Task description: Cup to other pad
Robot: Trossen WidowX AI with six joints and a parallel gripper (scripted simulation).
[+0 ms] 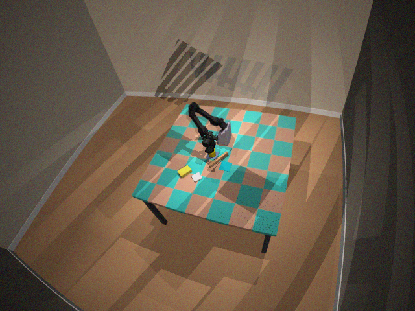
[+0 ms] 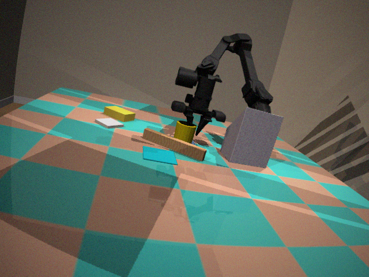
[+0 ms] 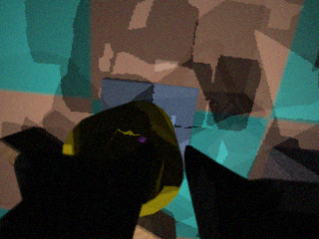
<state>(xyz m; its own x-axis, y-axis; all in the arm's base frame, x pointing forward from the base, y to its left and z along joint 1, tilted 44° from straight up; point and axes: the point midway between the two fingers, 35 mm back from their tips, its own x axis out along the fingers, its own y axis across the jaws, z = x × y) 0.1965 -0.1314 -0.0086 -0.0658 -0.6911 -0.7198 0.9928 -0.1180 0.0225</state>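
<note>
My gripper tip is now 3 cm short of the blue pad and 5 cm above it. From my gripper tip the other things lie so: yellow cup 2 cm ahead; cyan pad 14 cm ahead, 15 cm to the left, 5 cm below; wooden bar 8 cm ahead, 7 cm to the left, 3 cm below.
</note>
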